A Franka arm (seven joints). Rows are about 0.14 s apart.
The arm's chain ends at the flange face. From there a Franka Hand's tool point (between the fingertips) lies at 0.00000 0.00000 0.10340 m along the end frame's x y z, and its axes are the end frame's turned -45 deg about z.
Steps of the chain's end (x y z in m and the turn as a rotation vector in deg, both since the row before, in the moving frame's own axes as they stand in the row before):
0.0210 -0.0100 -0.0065 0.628 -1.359 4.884
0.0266 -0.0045 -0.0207 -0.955 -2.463 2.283
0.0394 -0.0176 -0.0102 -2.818 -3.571 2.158
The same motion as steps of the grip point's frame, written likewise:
0.0211 0.0052 -0.0065 1.405 -0.517 4.884
0.0177 0.0136 -0.0208 1.066 -2.417 2.283
0.0322 0.0143 -0.0105 0.532 -4.518 2.158

